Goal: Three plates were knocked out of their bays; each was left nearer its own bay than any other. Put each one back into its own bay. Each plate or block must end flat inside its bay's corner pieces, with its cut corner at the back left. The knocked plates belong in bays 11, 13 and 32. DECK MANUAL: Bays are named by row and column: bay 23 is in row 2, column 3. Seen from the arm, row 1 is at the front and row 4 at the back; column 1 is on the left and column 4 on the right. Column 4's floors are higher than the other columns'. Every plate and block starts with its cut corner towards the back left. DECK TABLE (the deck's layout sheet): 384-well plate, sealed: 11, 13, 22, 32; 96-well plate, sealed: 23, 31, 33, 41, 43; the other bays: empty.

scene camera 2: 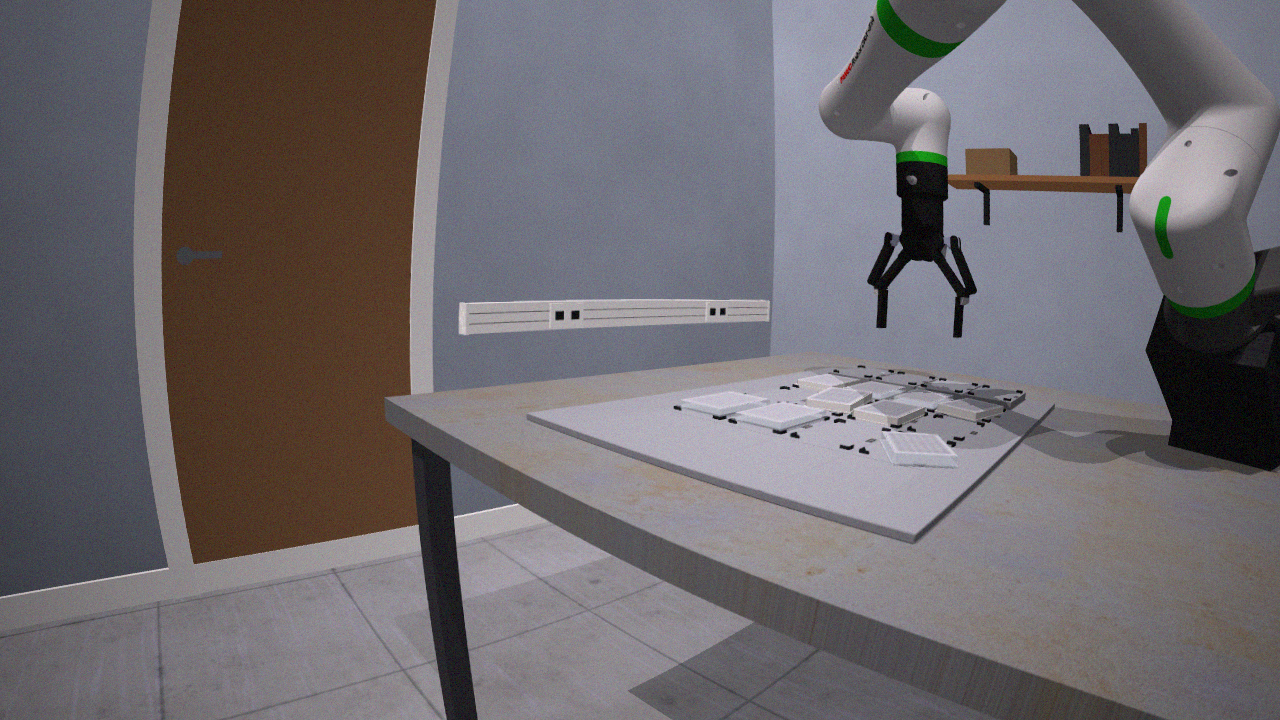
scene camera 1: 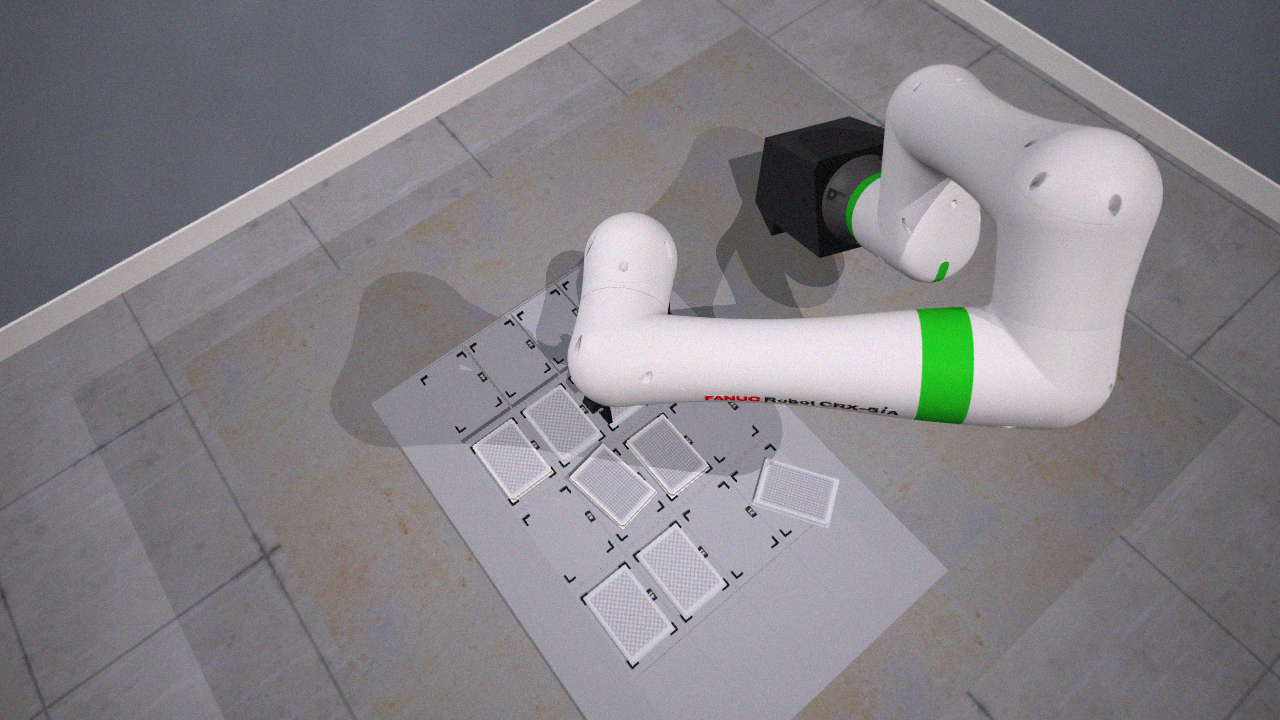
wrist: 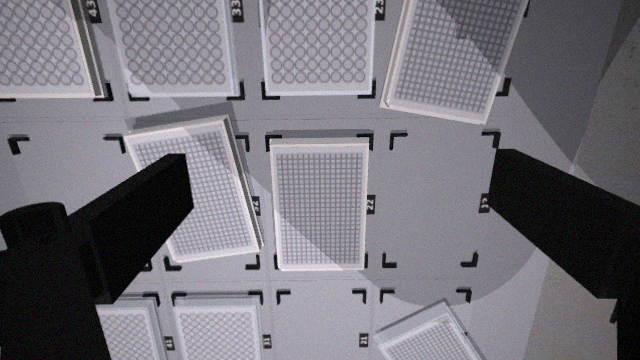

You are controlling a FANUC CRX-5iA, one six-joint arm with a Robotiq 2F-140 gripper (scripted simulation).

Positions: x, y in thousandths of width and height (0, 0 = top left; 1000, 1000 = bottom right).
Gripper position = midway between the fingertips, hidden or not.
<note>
I see my gripper (scene camera 2: 718, 462) and a bay 12 (scene camera 1: 564, 599).
My gripper also shows in the wrist view (wrist: 532, 499). The bay 12 also shows in scene camera 2 (scene camera 2: 740, 595) and in the wrist view (wrist: 674, 512).
</note>
